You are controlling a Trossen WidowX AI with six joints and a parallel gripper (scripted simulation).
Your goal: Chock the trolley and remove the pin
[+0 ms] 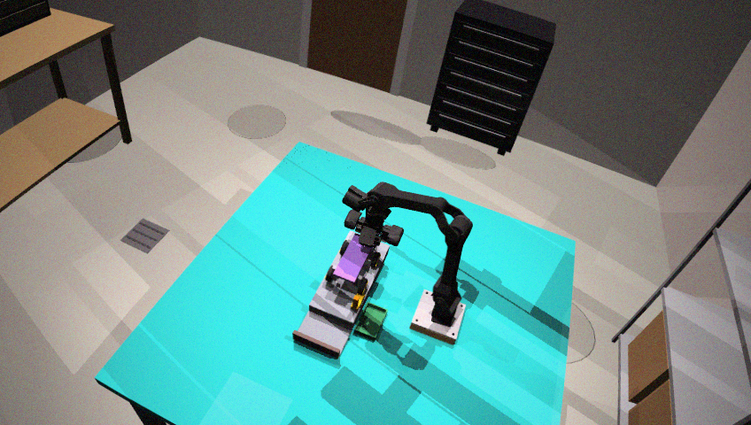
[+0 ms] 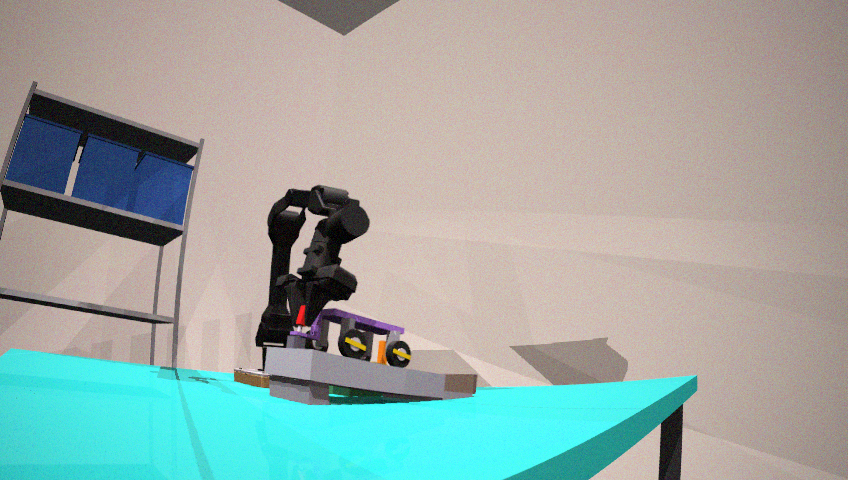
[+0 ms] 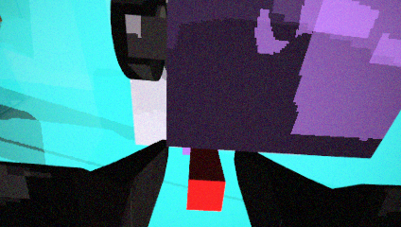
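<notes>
The yellow chock is 22 cm to the left of my gripper tip, 5 cm below it and 3 cm behind it. From my gripper tip the other things lie so: green tray: 23 cm to the left, 14 cm below, 8 cm behind; then red-headed stop pin: right at my gripper tip; then purple trolley: 11 cm to the left, 3 cm ahead, 2 cm below.
</notes>
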